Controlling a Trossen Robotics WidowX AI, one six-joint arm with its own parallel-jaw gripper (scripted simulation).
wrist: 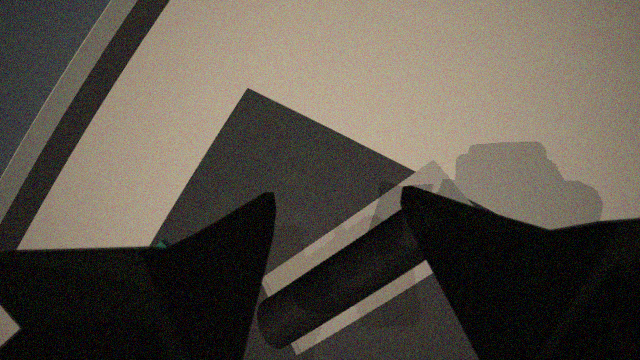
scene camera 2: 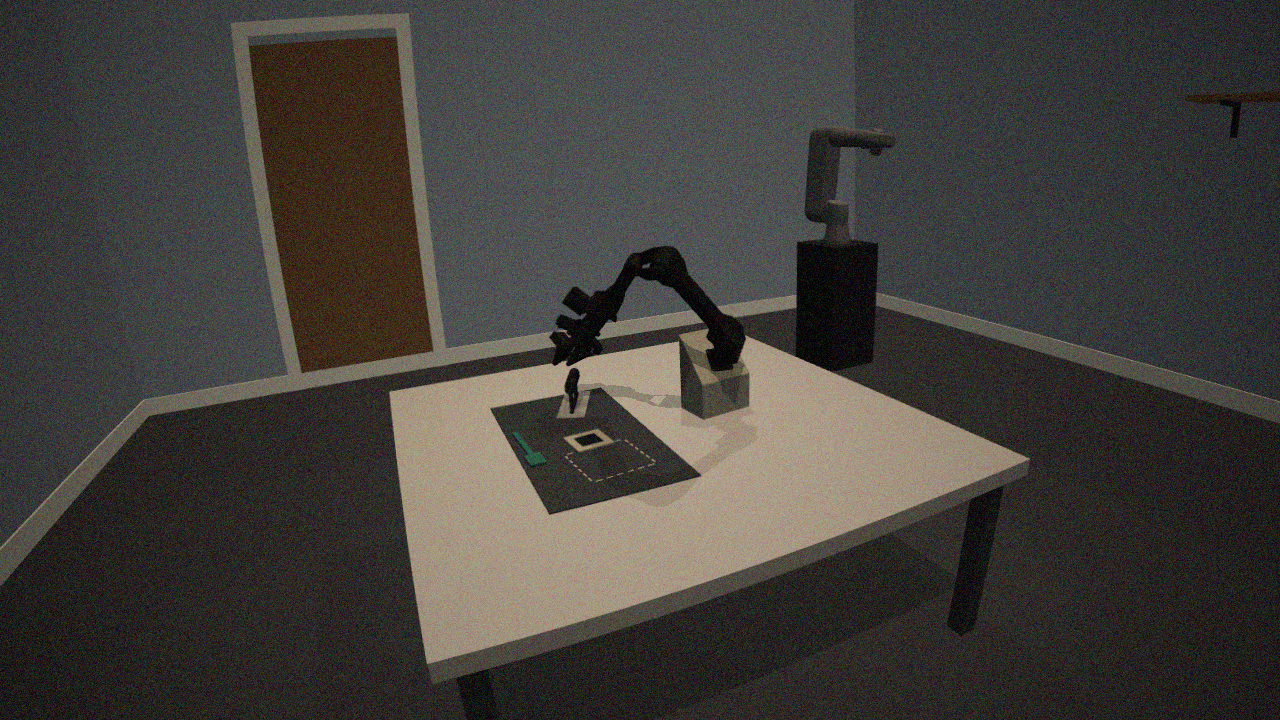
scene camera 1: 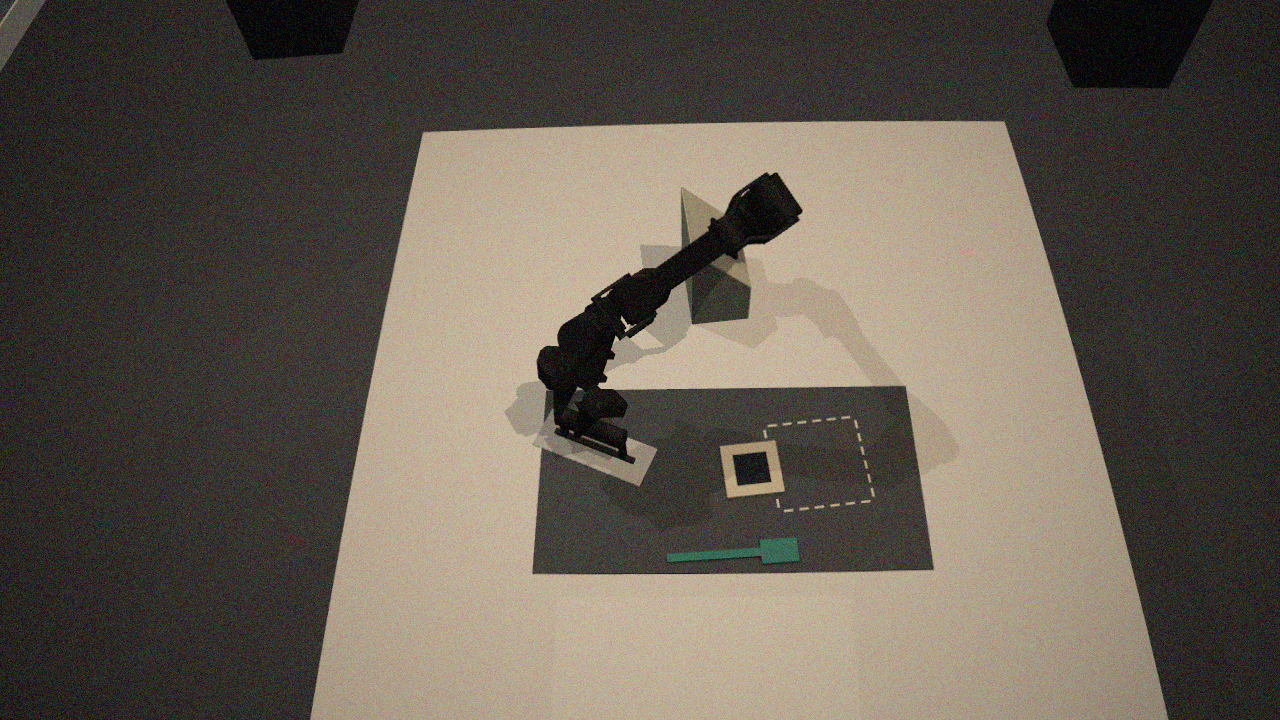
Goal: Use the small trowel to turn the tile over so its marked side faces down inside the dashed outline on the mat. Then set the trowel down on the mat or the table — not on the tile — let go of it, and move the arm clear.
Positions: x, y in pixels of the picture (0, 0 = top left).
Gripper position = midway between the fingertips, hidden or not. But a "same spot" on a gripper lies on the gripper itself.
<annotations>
The gripper shows in the wrist view, in scene camera 2 and in scene camera 1 point(566, 427). A handle shows in the wrist view point(372, 257), in scene camera 2 point(574, 403) and in scene camera 1 point(604, 447). A tile shows in scene camera 2 point(586, 441) and in scene camera 1 point(752, 469); in the wrist view it is out of frame. One and the same spot on the gripper: point(scene camera 2: 579, 353) is point(wrist: 480, 297). One and the same spot on a mat: point(scene camera 1: 588, 522) is point(scene camera 2: 527, 413).
</annotations>
